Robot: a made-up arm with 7 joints.
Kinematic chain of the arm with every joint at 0, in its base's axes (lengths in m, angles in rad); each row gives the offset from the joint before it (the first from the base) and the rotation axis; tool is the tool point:
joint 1: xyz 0 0 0.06 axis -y
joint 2: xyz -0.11 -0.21 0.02 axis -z
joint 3: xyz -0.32 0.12 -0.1 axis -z
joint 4: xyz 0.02 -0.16 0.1 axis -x
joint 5: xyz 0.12 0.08 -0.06 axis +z
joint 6: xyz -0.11 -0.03 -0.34 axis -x
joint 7: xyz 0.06 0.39 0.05 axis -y
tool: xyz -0.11 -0.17 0
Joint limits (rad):
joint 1: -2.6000..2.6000
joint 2: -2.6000..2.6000
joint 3: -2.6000..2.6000
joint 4: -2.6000..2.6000
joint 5: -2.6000..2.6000
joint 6: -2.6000..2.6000
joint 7: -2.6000..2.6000
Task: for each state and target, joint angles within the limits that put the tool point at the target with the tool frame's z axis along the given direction. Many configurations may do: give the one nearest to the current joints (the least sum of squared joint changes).
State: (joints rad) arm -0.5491 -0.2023 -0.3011 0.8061 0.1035 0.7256 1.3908
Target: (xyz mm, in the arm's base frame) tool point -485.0 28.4 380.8 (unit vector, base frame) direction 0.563 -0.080 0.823
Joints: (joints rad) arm -1.3866 0.1523 -0.3094 0.1018 -0.0134 -0.0706 0.7880
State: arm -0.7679 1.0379 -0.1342 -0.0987 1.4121 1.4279 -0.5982
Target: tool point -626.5 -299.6 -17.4 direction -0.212 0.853 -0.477
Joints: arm -0.7047 1.0621 -0.5746 0.6508 1.2235 1.3997 -0.9425
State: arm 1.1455 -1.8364 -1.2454 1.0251 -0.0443 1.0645 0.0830
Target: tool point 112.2 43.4 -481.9 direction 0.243 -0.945 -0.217
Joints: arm 0.8784 -1.3240 -1.8317 1.1833 -0.2900 0.7039 0.1649
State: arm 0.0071 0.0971 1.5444 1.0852 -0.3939 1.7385 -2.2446
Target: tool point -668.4 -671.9 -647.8 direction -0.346 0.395 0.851
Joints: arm 0.7833 -0.0206 0.8773 1.4336 -0.8191 2.4108 -2.6000
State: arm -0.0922 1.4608 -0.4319 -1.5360 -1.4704 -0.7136 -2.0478
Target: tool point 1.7 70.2 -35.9 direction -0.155 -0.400 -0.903
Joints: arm -0.3095 0.9124 -0.7576 -0.6221 -1.6468 -0.4498 -2.1845
